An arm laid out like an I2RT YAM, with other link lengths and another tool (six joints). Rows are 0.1 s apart.
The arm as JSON. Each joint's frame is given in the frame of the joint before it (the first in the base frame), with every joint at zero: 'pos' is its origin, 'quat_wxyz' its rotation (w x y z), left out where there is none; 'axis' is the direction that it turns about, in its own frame. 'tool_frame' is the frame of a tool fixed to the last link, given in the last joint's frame.
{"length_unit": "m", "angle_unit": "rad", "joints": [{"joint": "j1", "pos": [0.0, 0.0, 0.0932], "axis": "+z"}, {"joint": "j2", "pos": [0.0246, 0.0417, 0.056], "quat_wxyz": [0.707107, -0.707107, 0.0, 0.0], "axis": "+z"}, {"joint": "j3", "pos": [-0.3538, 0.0, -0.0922], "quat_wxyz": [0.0, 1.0, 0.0, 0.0], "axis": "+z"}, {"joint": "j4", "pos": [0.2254, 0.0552, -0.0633], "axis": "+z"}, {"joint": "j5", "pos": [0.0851, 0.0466, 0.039], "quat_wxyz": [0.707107, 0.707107, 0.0, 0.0], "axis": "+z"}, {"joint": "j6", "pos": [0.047, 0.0, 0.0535], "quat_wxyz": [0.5, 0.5, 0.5, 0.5], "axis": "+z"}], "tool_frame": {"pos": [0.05, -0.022, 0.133], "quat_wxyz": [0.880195, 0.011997, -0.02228, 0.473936]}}
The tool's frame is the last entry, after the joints.
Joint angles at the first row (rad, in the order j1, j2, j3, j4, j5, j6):
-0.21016, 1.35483, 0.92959, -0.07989, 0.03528, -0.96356
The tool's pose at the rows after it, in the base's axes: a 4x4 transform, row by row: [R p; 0 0 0 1], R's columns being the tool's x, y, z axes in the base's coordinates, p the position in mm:
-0.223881 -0.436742 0.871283 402.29; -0.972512 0.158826 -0.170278 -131.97; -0.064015 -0.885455 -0.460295 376.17; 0 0 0 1
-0.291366 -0.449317 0.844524 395.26; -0.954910 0.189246 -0.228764 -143.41; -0.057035 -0.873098 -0.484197 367.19; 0 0 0 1
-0.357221 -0.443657 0.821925 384.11; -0.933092 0.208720 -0.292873 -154.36; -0.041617 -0.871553 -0.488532 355.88; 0 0 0 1
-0.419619 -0.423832 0.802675 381.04; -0.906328 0.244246 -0.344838 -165.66; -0.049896 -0.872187 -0.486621 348.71; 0 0 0 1
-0.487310 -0.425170 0.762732 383.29; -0.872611 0.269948 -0.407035 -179.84; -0.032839 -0.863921 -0.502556 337.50; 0 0 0 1
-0.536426 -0.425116 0.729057 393.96; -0.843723 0.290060 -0.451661 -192.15; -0.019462 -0.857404 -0.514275 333.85; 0 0 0 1
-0.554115 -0.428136 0.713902 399.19; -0.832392 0.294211 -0.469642 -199.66; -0.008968 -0.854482 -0.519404 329.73; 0 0 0 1
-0.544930 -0.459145 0.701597 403.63; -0.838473 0.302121 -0.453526 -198.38; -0.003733 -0.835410 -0.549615 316.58; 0 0 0 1
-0.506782 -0.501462 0.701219 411.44; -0.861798 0.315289 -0.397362 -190.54; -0.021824 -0.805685 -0.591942 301.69; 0 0 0 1
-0.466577 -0.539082 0.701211 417.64; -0.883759 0.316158 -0.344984 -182.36; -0.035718 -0.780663 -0.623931 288.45; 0 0 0 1
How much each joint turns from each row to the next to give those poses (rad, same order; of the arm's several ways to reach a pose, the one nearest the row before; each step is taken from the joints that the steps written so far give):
-0.00001, -0.03855, 0.00001, -0.01507, -0.00001, 0.04000
0.00003, -0.00014, -0.00914, -0.02009, 0.06271, 0.02763
0.00001, -0.01072, -0.05057, 0.03067, 0.06755, 0.02145
-0.00002, 0.01366, -0.02303, 0.03223, 0.05512, 0.04144
-0.00002, 0.04285, -0.00011, 0.01382, 0.07041, 0.02923
0.00001, 0.05825, 0.04278, -0.00921, 0.05232, 0.02455
-0.00918, 0.03086, 0.01244, 0.00918, 0.01405, 0.00001
-0.00001, 0.02454, 0.00001, -0.01072, -0.01367, 0.00000
-0.00001, 0.02451, 0.00921, -0.02764, -0.05675, -0.00001
0.00001, 0.01998, -0.00001, -0.01225, -0.05217, -0.01062

